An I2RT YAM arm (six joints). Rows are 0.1 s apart.
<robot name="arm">
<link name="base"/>
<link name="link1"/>
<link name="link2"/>
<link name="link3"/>
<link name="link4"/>
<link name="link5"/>
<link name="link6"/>
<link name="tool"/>
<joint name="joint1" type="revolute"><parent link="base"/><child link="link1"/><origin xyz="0 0 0.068"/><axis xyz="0 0 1"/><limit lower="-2.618" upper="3.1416"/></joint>
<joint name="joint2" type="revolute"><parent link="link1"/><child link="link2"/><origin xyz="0.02 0.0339 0.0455" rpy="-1.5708 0 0"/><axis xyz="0 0 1"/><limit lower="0" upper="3.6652"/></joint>
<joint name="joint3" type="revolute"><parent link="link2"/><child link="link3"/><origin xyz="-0.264 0 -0.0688" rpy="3.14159 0 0"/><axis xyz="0 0 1"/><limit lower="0" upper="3.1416"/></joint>
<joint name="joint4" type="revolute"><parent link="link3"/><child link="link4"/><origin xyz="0.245 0.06 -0.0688"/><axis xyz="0 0 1"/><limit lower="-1.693" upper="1.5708"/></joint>
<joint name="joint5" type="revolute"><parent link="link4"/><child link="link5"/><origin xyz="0.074 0.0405 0.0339" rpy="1.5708 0 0"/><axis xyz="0 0 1"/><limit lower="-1.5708" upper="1.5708"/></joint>
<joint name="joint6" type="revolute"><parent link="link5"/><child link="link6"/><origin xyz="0.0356 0 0.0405" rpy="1.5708 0 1.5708"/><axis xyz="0 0 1"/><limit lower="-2.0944" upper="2.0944"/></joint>
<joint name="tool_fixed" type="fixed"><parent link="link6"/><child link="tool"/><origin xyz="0 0 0" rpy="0 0 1.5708"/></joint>
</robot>
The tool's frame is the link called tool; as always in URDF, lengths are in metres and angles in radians.
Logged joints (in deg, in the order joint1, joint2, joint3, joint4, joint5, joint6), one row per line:
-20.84, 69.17, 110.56, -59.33, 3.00, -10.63
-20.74, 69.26, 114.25, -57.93, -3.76, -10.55
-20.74, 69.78, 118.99, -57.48, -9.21, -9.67
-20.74, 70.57, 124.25, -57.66, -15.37, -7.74
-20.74, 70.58, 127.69, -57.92, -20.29, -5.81
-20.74, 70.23, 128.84, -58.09, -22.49, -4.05
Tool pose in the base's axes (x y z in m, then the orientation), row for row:
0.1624, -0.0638, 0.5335, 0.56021, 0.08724, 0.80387, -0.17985
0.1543, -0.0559, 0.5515, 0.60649, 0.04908, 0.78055, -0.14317
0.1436, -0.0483, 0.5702, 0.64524, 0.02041, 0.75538, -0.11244
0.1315, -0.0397, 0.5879, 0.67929, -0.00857, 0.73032, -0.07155
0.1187, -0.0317, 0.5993, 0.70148, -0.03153, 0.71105, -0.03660
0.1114, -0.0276, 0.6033, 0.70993, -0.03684, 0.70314, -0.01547
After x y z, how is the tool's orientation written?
As a quaternion, w x y z.
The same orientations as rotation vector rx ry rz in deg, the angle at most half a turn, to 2 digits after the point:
11.78, 108.55, -24.29
6.50, 103.40, -18.97
2.66, 98.51, -14.66
-1.10, 93.97, -9.21
-4.02, 90.70, -4.67
-4.68, 89.40, -1.97

